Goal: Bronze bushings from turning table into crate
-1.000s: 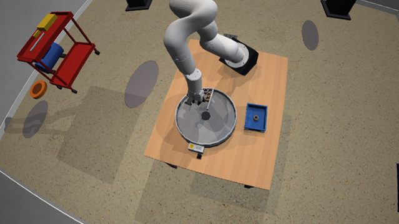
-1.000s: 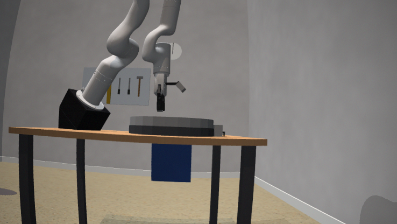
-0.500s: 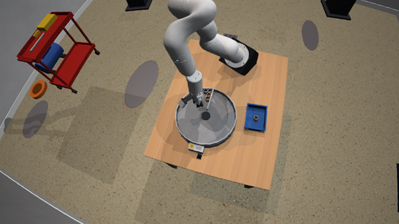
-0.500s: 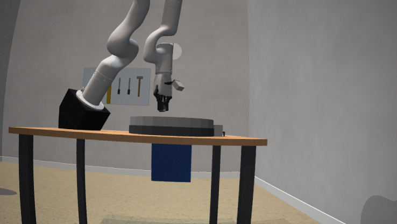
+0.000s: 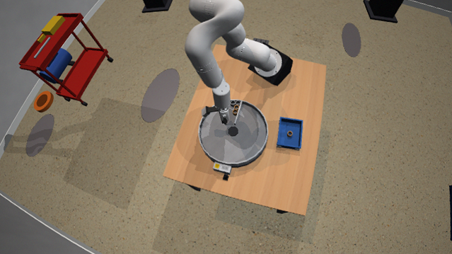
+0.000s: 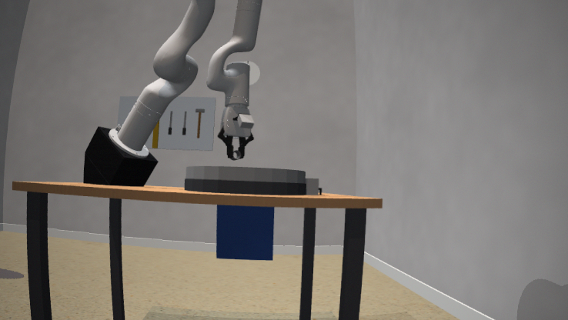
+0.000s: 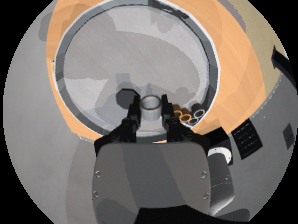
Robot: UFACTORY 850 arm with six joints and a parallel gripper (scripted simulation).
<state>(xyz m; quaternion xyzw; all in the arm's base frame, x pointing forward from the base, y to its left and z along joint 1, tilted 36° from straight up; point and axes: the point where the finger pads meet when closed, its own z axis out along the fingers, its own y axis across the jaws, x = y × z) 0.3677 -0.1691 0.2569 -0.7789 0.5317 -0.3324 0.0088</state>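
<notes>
Right now my hand is 5 cm short of the grey turning table, 5 cm to the right of it and 8 cm above it. Round my hand: blue crate: 2 cm ahead, 41 cm to the left, 11 cm below.
</notes>
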